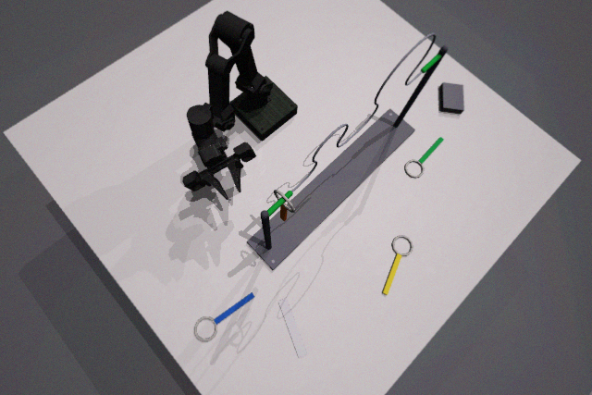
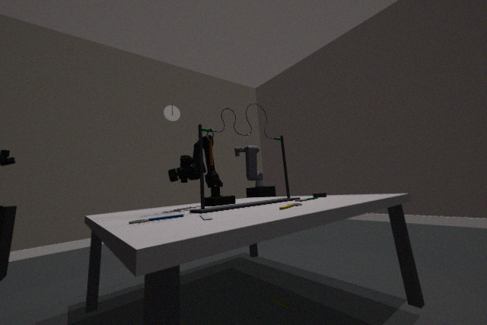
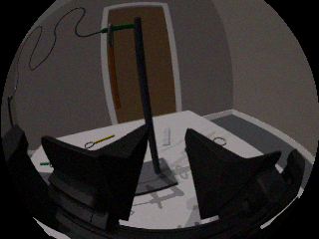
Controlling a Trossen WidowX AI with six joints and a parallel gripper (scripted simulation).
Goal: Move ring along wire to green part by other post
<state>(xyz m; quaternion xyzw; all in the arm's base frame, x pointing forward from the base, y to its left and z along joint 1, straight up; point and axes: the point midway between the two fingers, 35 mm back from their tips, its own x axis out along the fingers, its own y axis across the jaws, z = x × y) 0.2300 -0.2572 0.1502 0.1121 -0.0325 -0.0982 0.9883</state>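
The orange-handled ring is 12 cm ahead of my gripper tip, 11 cm above it and 6 cm to the left of it. Round my gripper tip: blue-handled ring: 21 cm to the right, 19 cm below, 19 cm ahead; pale flat strip: 33 cm ahead, 20 cm below, 7 cm to the right; yellow-handled ring: 39 cm ahead, 27 cm to the left, 19 cm below.
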